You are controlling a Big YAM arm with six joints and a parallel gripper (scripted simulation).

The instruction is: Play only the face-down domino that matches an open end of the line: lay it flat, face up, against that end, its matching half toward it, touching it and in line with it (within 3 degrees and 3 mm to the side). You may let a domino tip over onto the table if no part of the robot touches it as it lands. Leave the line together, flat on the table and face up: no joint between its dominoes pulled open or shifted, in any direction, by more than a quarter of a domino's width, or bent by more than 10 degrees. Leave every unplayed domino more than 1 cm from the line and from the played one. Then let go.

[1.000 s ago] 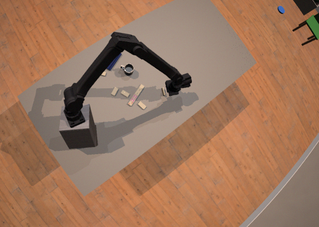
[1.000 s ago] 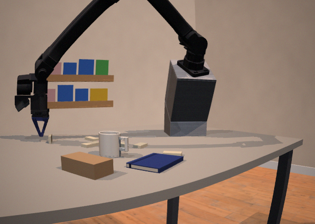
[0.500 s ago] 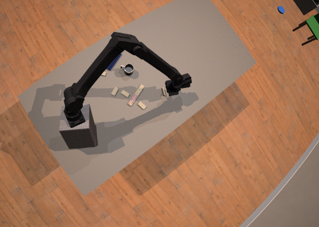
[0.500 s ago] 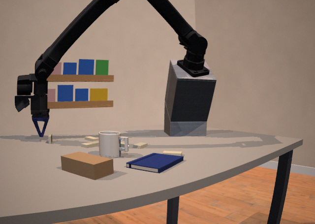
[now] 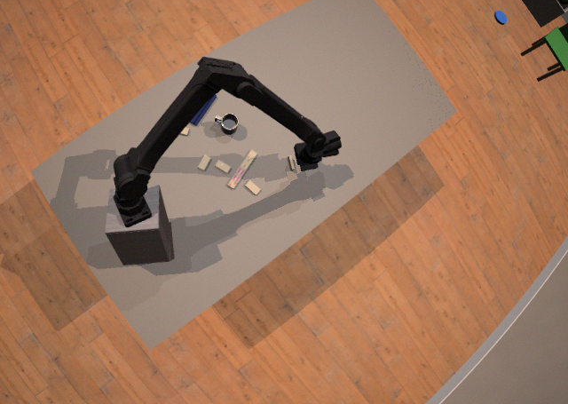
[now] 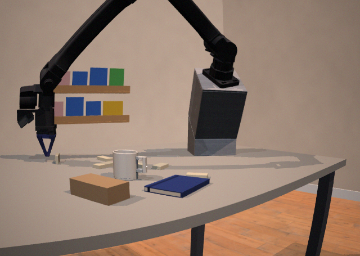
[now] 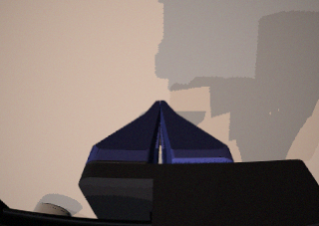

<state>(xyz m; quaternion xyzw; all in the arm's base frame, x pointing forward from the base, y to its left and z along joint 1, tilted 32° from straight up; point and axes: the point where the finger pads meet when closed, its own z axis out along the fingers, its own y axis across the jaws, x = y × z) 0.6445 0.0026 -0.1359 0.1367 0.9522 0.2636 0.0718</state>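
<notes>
The cream domino is 4 cm behind my hand, 1 cm to the left of it and 1 cm below it. The rest, counted from my hand: blue book (27 cm behind, 37 cm to the left, 2 cm below); brown box (7 cm behind, 39 cm to the left, 1 cm below); white mug (19 cm behind, 24 cm to the left).
</notes>
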